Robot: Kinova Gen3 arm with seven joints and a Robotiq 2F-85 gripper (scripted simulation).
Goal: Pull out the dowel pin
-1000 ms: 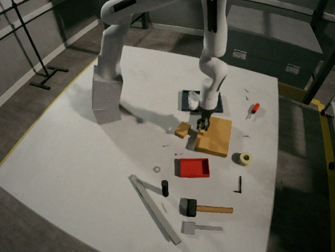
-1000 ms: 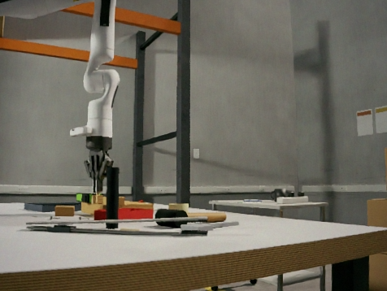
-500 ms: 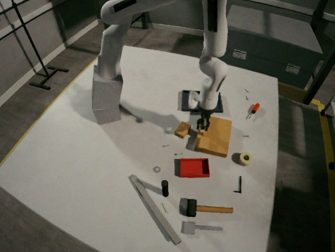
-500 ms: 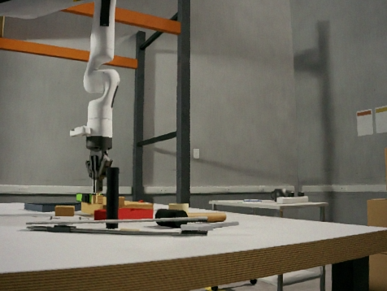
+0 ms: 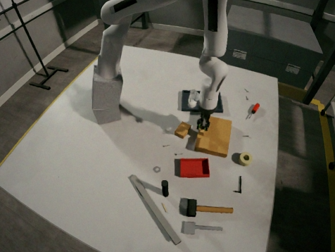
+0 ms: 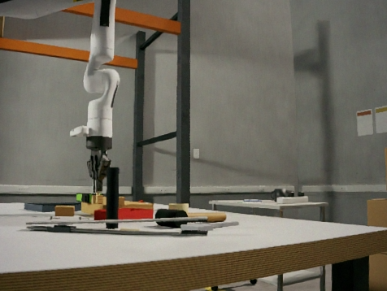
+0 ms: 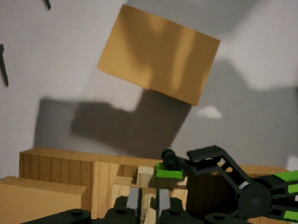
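Now: hand 2 cm above the dowel pin. The rest, counted from my hand: pale wooden block: 4 cm below; wooden bench board: 6 cm below, 6 cm ahead; tan wooden block: 9 cm behind, 7 cm below, 1 cm to the left.
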